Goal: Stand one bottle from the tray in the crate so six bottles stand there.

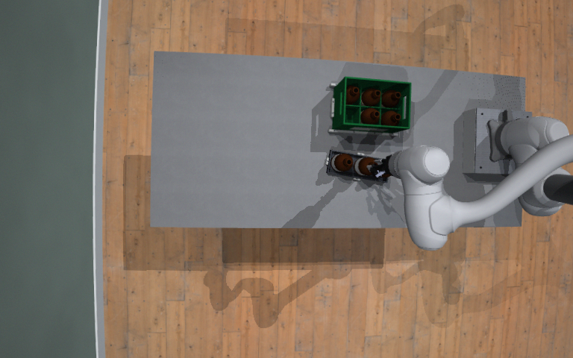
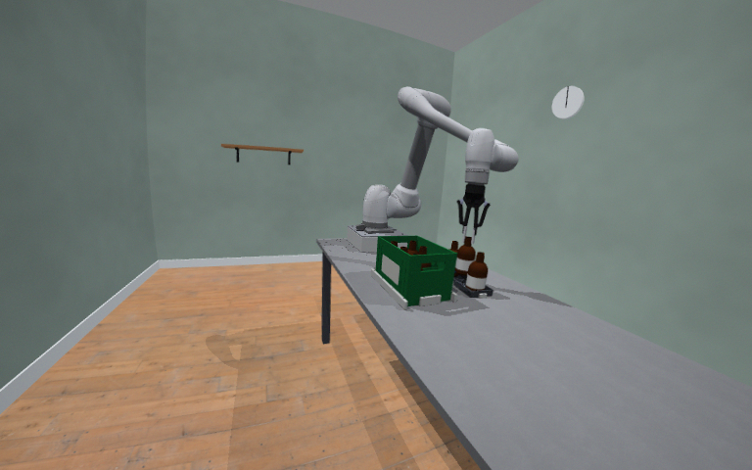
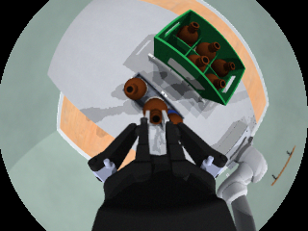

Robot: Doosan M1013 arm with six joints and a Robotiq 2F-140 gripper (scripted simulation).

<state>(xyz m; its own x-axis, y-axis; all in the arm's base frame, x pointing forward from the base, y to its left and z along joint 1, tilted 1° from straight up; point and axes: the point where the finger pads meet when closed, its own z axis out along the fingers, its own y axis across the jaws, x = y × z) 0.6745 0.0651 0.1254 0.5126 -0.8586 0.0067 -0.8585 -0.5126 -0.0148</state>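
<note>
The brown bottle lies 90 mm below my hand. Round my hand: green crate: 240 mm to the right, 130 mm below, 40 mm behind; then dark tray: 200 mm below.
</note>
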